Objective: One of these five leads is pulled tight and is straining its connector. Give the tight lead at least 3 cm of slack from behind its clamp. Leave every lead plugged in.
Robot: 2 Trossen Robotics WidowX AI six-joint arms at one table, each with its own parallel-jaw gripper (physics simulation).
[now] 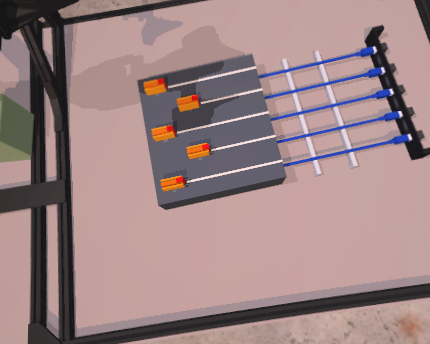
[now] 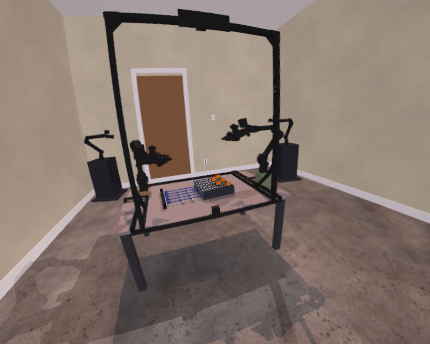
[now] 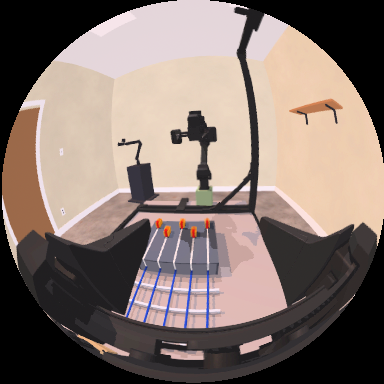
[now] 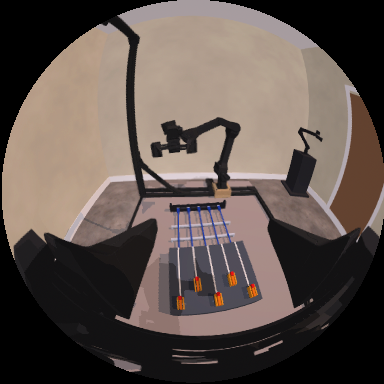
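Pixels of known places: left gripper, fingertip midpoint: (image 2: 170, 157) (image 3: 206, 224) (image 4: 174, 153); right gripper, fingertip midpoint: (image 2: 223, 139) (image 3: 189, 139) (image 4: 215, 225); left arm's base at its link origin: (image 2: 143, 190) (image 4: 221, 185); right arm's base at its link origin: (image 2: 263, 171) (image 3: 203, 187).
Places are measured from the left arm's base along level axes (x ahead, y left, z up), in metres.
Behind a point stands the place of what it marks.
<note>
Several leads (image 1: 230, 97) @(x 0.490, y -0.203, z 0.015 m) (image 3: 175, 295) (image 4: 198, 220) @(x 0.256, y -0.158, z -0.025 m), white over the grey block (image 1: 225, 176) @(x 0.534, y -0.041, z 0.014 m) (image 4: 177, 310) @(x 0.663, y -0.266, z 0.014 m) and blue beyond it, run nearly straight and side by side. Orange pieces with red ends (image 1: 198, 150) @(x 0.575, y -0.097, z 0.037 m) (image 3: 193, 232) @(x 0.555, y -0.207, z 0.035 m) (image 4: 218, 299) @(x 0.640, y -0.152, z 0.037 m) sit staggered on the block at the leads' white ends. Blue plugs (image 1: 384, 93) @(x 0.171, y -0.156, z -0.022 m) meet the black rail (image 1: 402, 110) (image 4: 197, 207) at the other ends. I cannot tell which lead is tight. My left gripper (image 2: 170, 159) @(x 0.231, y -0.257, z 0.286 m) (image 3: 206, 224) @(x 0.231, y -0.257, z 0.286 m) is open, above the rail side. My right gripper (image 2: 223, 139) @(x 0.636, y -0.204, z 0.361 m) (image 4: 215, 225) @(x 0.636, y -0.204, z 0.361 m) is open, above the block side. Both are empty and apart from the leads.
Two white rods (image 1: 300, 117) @(x 0.349, y -0.147, z -0.032 m) (image 1: 336, 110) @(x 0.272, y -0.145, z -0.031 m) lie across the blue lead sections, between the block and the rail. A black frame (image 2: 277, 100) @(x 0.859, y -0.536, z 0.603 m) (image 3: 252, 125) @(x 0.854, y -0.516, z 0.446 m) (image 4: 131, 100) @(x 0.013, y -0.476, z 0.526 m) stands around the table (image 1: 200, 270) @(x 0.621, y 0.122, z -0.052 m). A green block (image 1: 15, 130) @(x 0.935, y -0.224, z 0.022 m) (image 3: 204, 196) @(x 0.933, y -0.244, z 0.026 m) stands under the right arm's base.
</note>
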